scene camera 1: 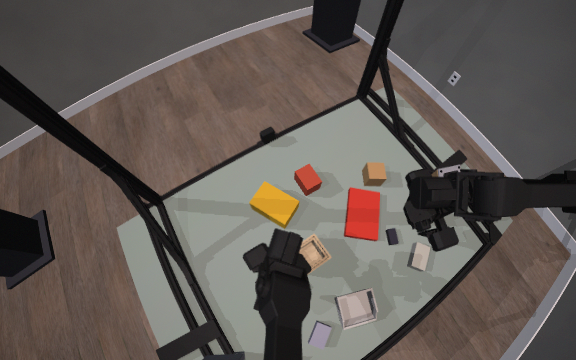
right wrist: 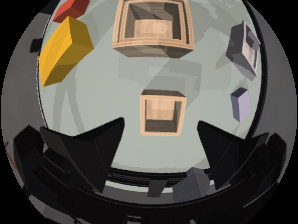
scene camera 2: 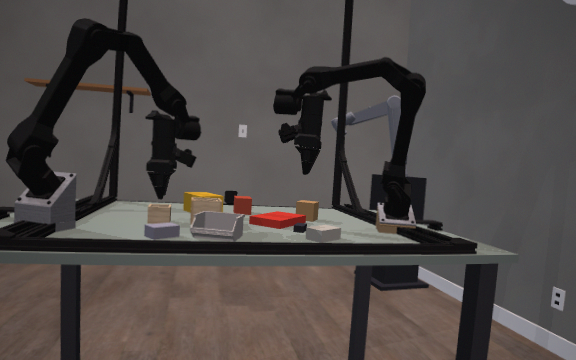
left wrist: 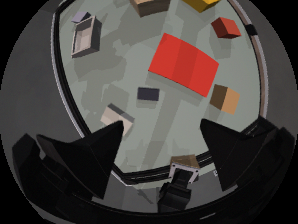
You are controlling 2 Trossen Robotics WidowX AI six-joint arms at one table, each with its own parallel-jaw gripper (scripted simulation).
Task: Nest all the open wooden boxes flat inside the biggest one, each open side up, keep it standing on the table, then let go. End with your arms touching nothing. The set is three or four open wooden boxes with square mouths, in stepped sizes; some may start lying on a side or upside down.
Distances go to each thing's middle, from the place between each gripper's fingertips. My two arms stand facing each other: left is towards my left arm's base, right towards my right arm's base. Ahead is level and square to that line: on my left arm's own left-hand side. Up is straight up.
Now: the small wooden box (right wrist: 162, 112) 9 cm below my right hand. Also, from my right hand: yellow block (scene camera 1: 277, 206) (19 cm behind, 12 cm to the left, 7 cm below); grey bin (scene camera 1: 360, 309) (19 cm ahead, 13 cm to the left, 7 cm below); red slab (scene camera 1: 362, 216) (1 cm behind, 33 cm to the left, 9 cm below).
Right now my left hand (scene camera 1: 413, 218) is 10 cm past the red slab, 4 cm to the left of it and 17 cm above it. The rest, counted from my left hand: yellow block: 28 cm behind, 25 cm to the right, 16 cm below; grey bin: 10 cm ahead, 24 cm to the right, 16 cm below; small wooden box: 9 cm behind, 37 cm to the right, 17 cm below.
